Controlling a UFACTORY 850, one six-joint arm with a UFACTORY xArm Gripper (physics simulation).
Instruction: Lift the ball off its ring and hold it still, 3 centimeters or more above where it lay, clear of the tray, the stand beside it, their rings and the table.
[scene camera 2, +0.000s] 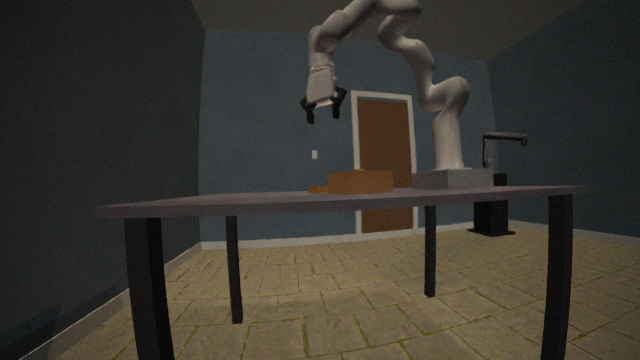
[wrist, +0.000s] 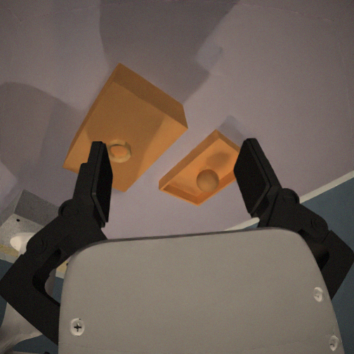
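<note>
The orange ball (wrist: 207, 180) sits in the shallow orange tray (wrist: 186, 162) (scene camera 2: 316, 190), near its lower right side in the wrist view; the ring under it cannot be made out. The taller orange stand (wrist: 125, 115) (scene camera 2: 360, 183) is beside the tray and has a small pale ring (wrist: 128, 156) on its top. In the scene view the ball does not show. My gripper (wrist: 175, 155) (scene camera 2: 323, 120) is open and empty, pointing mostly downward, high above the tray and the stand. In the wrist view the ball appears between the fingers, nearer the right one.
The mauve table (scene camera 2: 240, 202) (wrist: 280, 75) carries the tray, the stand and the grey base block (scene camera 2: 455, 179) (wrist: 27, 217) of my arm. The block is to the right of the stand in the scene view. Another arm on a black pedestal (scene camera 2: 491, 217) is beyond the table.
</note>
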